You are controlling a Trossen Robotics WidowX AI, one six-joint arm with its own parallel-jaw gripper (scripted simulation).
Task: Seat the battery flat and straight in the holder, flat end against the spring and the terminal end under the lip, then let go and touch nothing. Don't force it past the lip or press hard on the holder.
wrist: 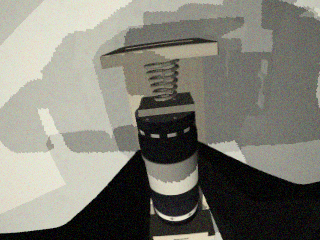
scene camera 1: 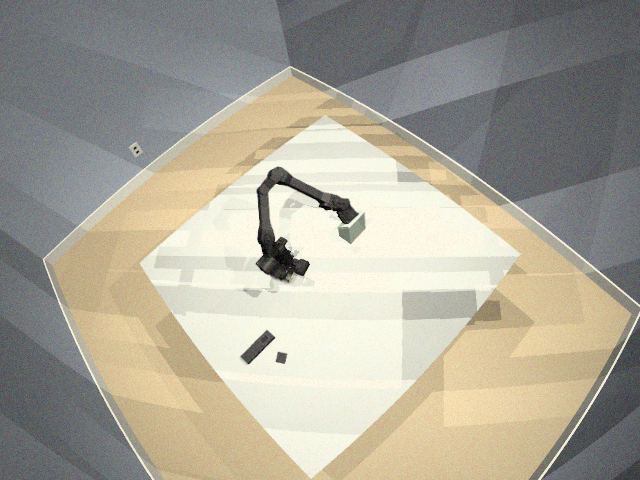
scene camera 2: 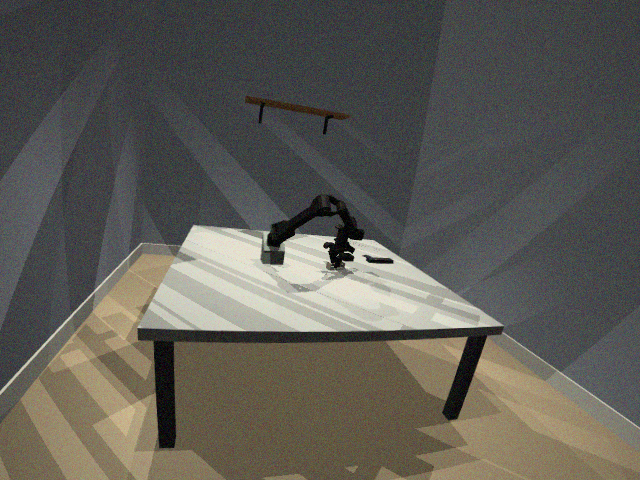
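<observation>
A battery (wrist: 169,145) and a small square pad (wrist: 184,102) are visible to me, together with my gripper (wrist: 169,153).
</observation>
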